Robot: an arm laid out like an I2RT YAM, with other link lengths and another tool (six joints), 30 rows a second.
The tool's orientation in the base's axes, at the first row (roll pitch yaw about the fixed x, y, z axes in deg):
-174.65 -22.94 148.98
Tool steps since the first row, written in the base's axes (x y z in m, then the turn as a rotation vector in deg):
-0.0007 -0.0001 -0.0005 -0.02 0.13 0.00
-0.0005 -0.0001 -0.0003 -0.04 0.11 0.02
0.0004 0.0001 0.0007 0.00 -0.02 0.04
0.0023 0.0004 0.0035 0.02 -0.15 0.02
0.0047 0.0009 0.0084 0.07 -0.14 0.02
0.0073 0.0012 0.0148 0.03 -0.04 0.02
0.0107 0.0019 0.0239 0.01 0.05 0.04
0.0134 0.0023 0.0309 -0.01 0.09 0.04
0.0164 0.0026 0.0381 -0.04 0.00 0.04
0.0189 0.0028 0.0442 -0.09 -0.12 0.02
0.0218 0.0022 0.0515 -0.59 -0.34 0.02
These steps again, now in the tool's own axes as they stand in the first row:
0.0003 -0.0004 0.0007 0.08 0.10 0.02
0.0002 -0.0003 0.0005 0.09 0.07 0.01
0.0000 0.0002 -0.0008 0.01 -0.02 -0.04
-0.0003 0.0012 -0.0040 -0.08 -0.12 -0.04
0.0000 0.0023 -0.0094 -0.11 -0.09 -0.06
0.0006 0.0033 -0.0162 -0.03 -0.02 -0.03
0.0018 0.0048 -0.0258 0.03 0.04 -0.03
0.0026 0.0058 -0.0332 0.07 0.07 -0.02
0.0031 0.0069 -0.0409 0.05 -0.02 -0.02
0.0036 0.0078 -0.0474 0.02 -0.15 0.00
0.0039 0.0080 -0.0553 0.31 -0.58 0.17

